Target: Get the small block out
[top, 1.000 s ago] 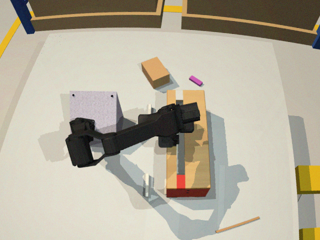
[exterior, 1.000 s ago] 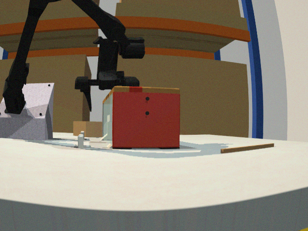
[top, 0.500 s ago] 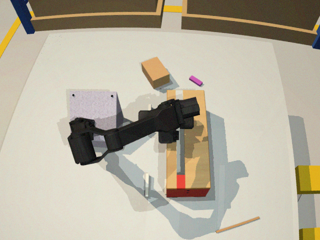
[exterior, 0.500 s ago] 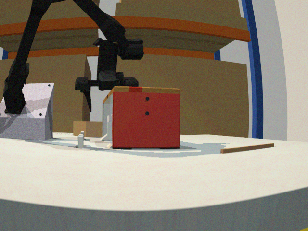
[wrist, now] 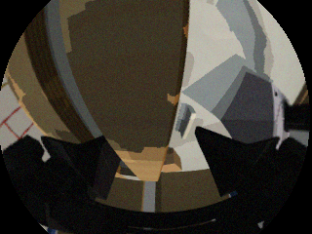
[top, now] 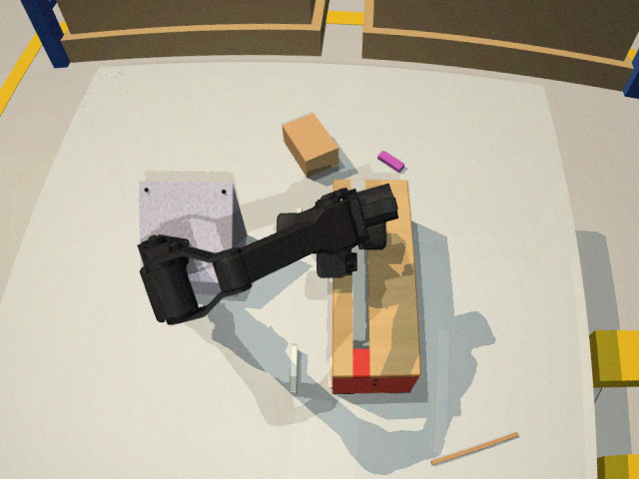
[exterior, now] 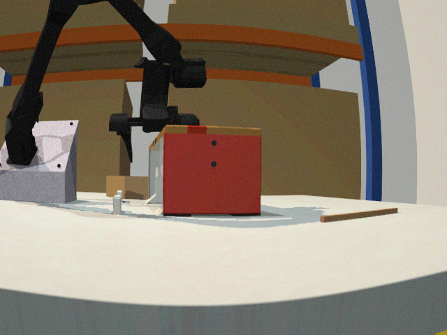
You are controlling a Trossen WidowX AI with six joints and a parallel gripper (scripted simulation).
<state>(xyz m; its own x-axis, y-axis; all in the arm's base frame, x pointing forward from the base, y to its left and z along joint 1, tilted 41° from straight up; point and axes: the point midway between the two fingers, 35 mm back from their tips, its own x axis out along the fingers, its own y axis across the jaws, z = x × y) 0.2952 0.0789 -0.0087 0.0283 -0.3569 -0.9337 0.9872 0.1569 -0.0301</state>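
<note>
The blue block is 50 mm ahead of my gripper tip and 30 mm to the left of it. The rest, counted from my gripper tip: box: 50 mm ahead, 80 mm to the right, 20 mm below; then thin wooden stick: 320 mm ahead, 350 mm to the right, 80 mm below.
</note>
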